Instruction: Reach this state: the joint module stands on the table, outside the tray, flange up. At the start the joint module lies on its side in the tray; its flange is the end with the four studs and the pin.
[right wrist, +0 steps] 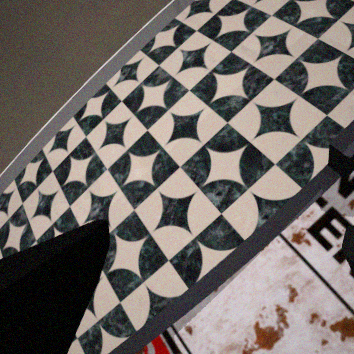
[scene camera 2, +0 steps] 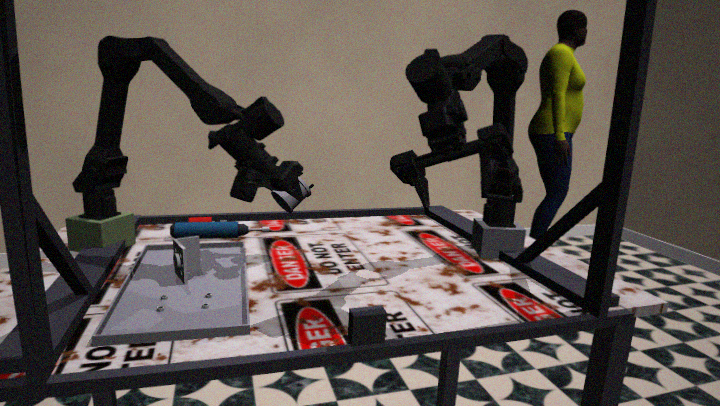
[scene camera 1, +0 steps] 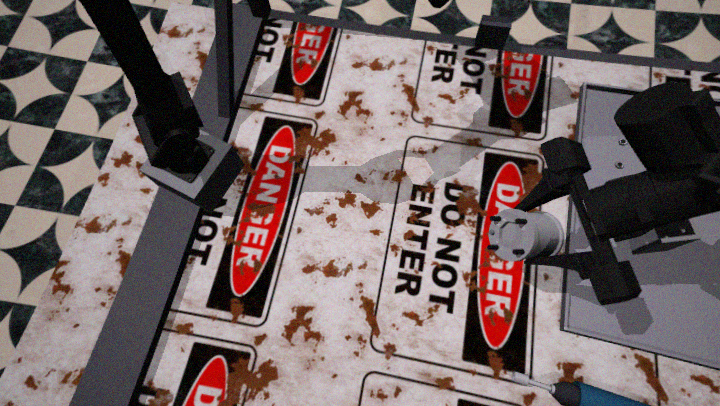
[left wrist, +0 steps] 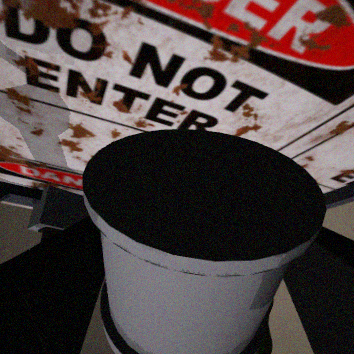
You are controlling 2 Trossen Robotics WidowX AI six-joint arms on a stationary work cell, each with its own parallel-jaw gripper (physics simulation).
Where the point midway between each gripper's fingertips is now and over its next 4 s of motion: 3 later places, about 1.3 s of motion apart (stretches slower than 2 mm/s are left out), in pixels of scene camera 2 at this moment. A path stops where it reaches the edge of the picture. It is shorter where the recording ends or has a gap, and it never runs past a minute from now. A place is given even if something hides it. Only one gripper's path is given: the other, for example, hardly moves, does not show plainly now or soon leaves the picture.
My left gripper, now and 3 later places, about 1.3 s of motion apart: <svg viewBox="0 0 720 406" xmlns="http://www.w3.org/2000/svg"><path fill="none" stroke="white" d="M294 198L296 195L297 191L341 218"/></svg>
